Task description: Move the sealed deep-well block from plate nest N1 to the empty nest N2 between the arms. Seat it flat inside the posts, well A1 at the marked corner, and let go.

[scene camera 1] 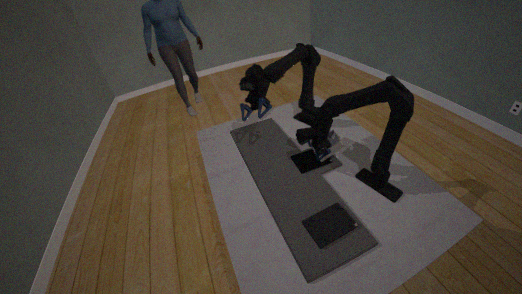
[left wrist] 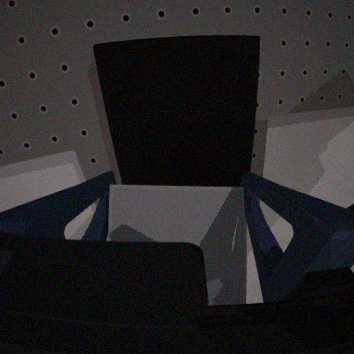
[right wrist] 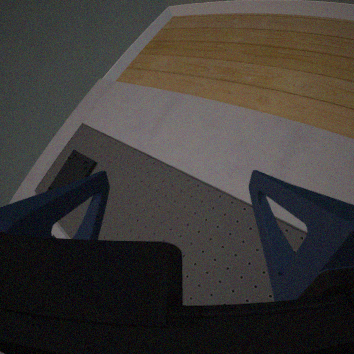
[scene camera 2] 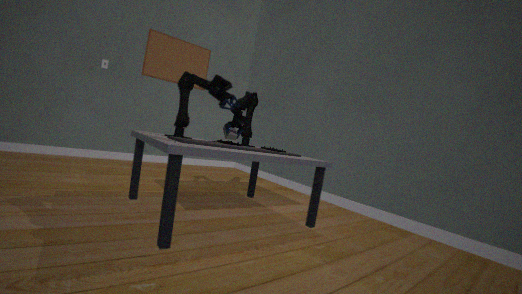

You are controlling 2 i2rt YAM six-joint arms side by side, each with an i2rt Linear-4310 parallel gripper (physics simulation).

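Frame: origin at the left arm's base, x right, y ahead, z up, level; millimetres.
Where they show: left gripper, fingertip midpoint: (scene camera 1: pixel 314 153) (left wrist: pixel 178 178) (scene camera 2: pixel 231 136); right gripper, fingertip midpoint: (scene camera 1: pixel 251 119) (right wrist: pixel 178 178) (scene camera 2: pixel 236 108); left arm's base at its link origin: (scene camera 1: pixel 378 185).
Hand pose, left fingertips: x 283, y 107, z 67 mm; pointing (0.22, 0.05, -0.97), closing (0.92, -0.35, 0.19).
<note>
Each offset is from my left fingertips to the centre of the thing. Level surfaces: height alone.
My left gripper (scene camera 1: pixel 321 151) (scene camera 2: pixel 231 131) (left wrist: pixel 178 178) is shut on the pale grey sealed block @[dx -29, dy -54, dz +32 mm] (scene camera 2: pixel 231 134) (left wrist: pixel 170 207), held by its sides above the near edge of nest N2. Nest N2 @[dx +18, dy +0, dz -43 mm] (scene camera 1: pixel 304 163) (left wrist: pixel 182 110) is a black plate with no block on it; its marked corner is hidden. The block's exact tilt and height are unclear in the dim views. Nest N1 @[dx -271, dy +196, dz -43 mm] (scene camera 1: pixel 327 226) is dark and empty, with a small pale tag at its right corner. It also shows in the right wrist view (right wrist: pixel 73 172). My right gripper (scene camera 1: pixel 255 111) (scene camera 2: pixel 228 103) (right wrist: pixel 178 178) is open and empty, high above the board's far end.
The grey perforated board @[dz -54 mm] (scene camera 1: pixel 272 182) (left wrist: pixel 45 60) (right wrist: pixel 165 195) lies on the white table @[dz -67 mm] (scene camera 1: pixel 225 220) (right wrist: pixel 210 120). Both arms are mounted along the table's right side in scene camera 1. A person (scene camera 1: pixel 172 30) stands beyond the table.
</note>
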